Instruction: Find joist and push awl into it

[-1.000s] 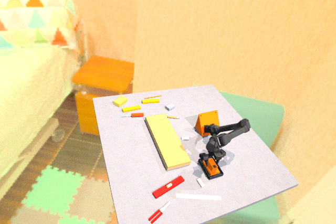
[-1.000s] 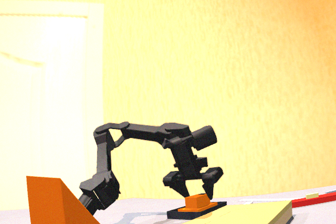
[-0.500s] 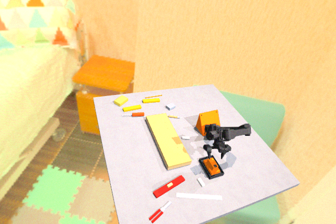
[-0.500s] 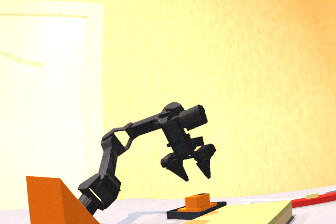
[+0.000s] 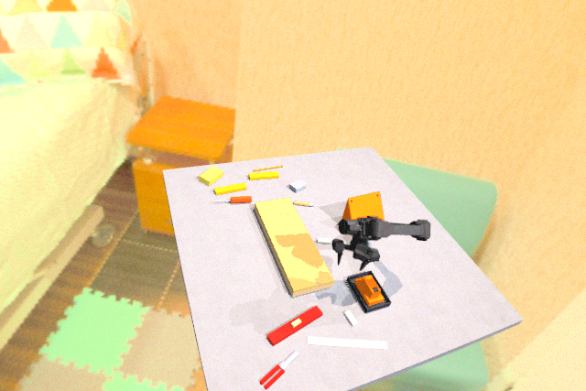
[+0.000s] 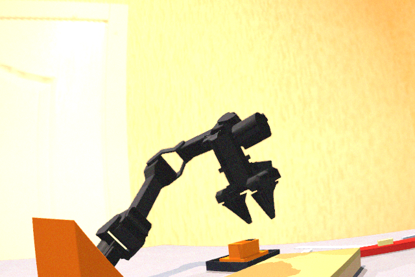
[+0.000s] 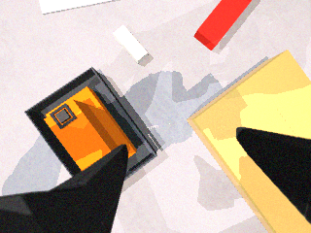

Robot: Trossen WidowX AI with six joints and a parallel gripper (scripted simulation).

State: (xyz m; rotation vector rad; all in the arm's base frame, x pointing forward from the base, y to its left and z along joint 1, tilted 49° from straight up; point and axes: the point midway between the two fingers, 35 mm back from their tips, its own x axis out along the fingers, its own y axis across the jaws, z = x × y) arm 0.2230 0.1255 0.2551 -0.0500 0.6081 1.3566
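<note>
Right now the awl is 49 cm to the right of my gripper tip, 11 cm below it and 1 cm behind it. From my gripper tip the other things lie so: orange stud finder 9 cm behind, 7 cm to the left, 7 cm below; then red level 25 cm ahead, 13 cm to the left, 10 cm below; then dark tray 10 cm below, 9 cm behind, 5 cm to the left.
</note>
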